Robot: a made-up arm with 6 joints. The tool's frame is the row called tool.
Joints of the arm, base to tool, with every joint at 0 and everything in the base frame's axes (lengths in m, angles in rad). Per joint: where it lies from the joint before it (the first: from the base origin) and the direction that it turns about. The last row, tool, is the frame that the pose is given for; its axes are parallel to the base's.
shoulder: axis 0 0 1 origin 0 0 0.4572
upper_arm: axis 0 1 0 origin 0 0 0
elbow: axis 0 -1 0 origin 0 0 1.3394
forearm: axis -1 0 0 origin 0 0 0
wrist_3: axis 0 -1 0 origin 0.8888 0 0
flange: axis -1 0 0 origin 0 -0.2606 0
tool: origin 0 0 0
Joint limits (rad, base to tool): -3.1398..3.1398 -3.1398..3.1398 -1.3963..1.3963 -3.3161..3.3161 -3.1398..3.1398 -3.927..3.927
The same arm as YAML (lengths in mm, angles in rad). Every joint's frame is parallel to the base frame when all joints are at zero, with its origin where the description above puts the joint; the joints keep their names.
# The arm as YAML. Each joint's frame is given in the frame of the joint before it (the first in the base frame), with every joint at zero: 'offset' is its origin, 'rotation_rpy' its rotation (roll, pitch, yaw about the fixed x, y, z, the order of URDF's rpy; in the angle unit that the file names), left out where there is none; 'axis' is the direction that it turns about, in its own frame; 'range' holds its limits. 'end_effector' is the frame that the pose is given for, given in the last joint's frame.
length_unit: mm
angle_unit: rad
chain:
  - id: shoulder
    offset: [0.0, 0.0, 457.2]
    axis: [0.0, 0.0, 1.0]
    range: [-3.1398, 3.1398]
  - id: upper_arm
    offset: [0.0, 0.0, 0.0]
    axis: [0.0, 1.0, 0.0]
    range: [-3.1398, 3.1398]
  - id: elbow
    offset: [0.0, 0.0, 1339.4]
    axis: [0.0, -1.0, 0.0]
    range: [-1.3963, 1.3963]
  - id: forearm
    offset: [0.0, 0.0, 0.0]
    axis: [-1.0, 0.0, 0.0]
    range: [-3.3161, 3.3161]
  - id: wrist_3
    offset: [888.8, 0.0, 0.0]
    axis: [0.0, -1.0, 0.0]
    range: [-3.1398, 3.1398]
  - id: flange
    offset: [0.0, -260.6, 0.0]
    axis: [-1.0, 0.0, 0.0]
    range: [-3.927, 3.927]
end_effector:
  offset: [0.0, 0.0, 0.0]

